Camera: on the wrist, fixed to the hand. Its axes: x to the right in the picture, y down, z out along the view.
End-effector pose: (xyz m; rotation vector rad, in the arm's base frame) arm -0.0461 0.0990 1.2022 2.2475 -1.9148 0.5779
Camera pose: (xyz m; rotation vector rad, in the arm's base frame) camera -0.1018 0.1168 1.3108 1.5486 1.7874 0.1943
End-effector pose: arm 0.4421 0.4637 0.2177 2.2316 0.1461 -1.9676
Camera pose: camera 0.5647 0.4503 0.2168 -0.3035 -1.8138 -0.1411
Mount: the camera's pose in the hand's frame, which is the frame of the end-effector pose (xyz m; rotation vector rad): 0.0171 0.0352 -0.1170 -0.1746 0.6869 -2.9641
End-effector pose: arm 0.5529 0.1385 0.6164 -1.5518 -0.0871 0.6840
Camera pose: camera 0.6091 0.0385 0.5709 -0.2680 -1.4291 -2.0880
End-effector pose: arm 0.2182 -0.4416 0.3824 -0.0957 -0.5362 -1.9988
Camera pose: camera 0.2593 -0.5172 0.2940 -0.8180 -0.2489 1.2220
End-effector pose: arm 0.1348 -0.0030 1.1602 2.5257 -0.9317 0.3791
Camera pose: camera 0.1115 0.0187 1.2794 0.8772 2.4424 -0.0329
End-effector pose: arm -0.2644 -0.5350 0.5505 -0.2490 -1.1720 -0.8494
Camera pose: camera -0.1551 -0.5873 0.5272 -1.5396 -0.1482 2.1911
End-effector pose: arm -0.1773 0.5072 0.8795 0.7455 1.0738 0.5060
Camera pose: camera -0.2780 0.5766 0.8635 -1.5907 1.4633 -1.7785
